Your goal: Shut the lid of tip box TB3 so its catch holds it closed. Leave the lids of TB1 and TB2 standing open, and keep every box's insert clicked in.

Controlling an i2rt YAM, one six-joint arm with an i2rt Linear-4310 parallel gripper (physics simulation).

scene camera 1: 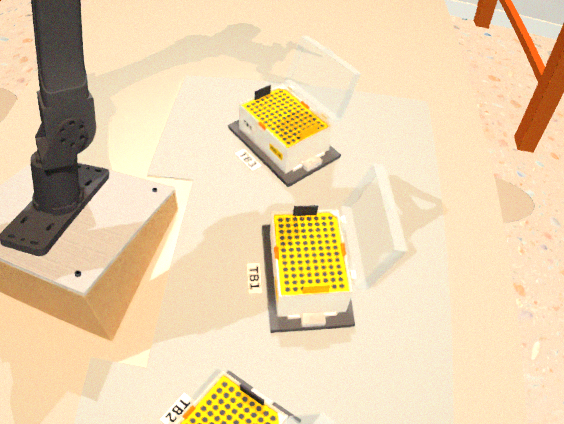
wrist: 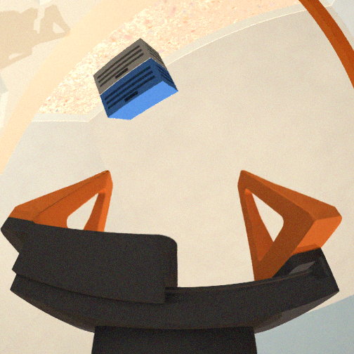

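Pixels of known places: arm's base at its link origin: (scene camera 1: 58,207).
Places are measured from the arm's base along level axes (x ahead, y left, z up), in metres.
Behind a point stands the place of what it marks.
Note:
Tip box TB3 (scene camera 1: 285,125) {y 0.232, x 0.258, z -0.025 m} sits on its dark base at the back of the mat, its yellow insert in place and its clear lid (scene camera 1: 322,75) {y 0.310, x 0.299, z 0.020 m} standing open on the far right side. Tip box TB1 (scene camera 1: 312,260) {y 0.011, x 0.332, z -0.025 m} sits in the middle, its lid (scene camera 1: 377,225) {y 0.042, x 0.399, z 0.024 m} also open. Tip box TB2 (scene camera 1: 230,402) {y -0.182, x 0.277, z -0.025 m} is cut off by the lower edge of the scene view; only a bit of its clear lid shows. My gripper (wrist: 174,177) is open, with nothing between its orange fingers in the wrist view. It does not show in the scene view, so its distance to TB3 cannot be told.
The arm's base stands on a wooden block (scene camera 1: 132,220) {y 0.007, x 0.107, z -0.007 m} at the left. An orange frame leg (scene camera 1: 542,100) stands at the right. The light mat (scene camera 1: 410,340) {y -0.047, x 0.473, z -0.082 m} lies under the boxes. Stacked grey and blue crates (wrist: 135,82) show far off in the wrist view.

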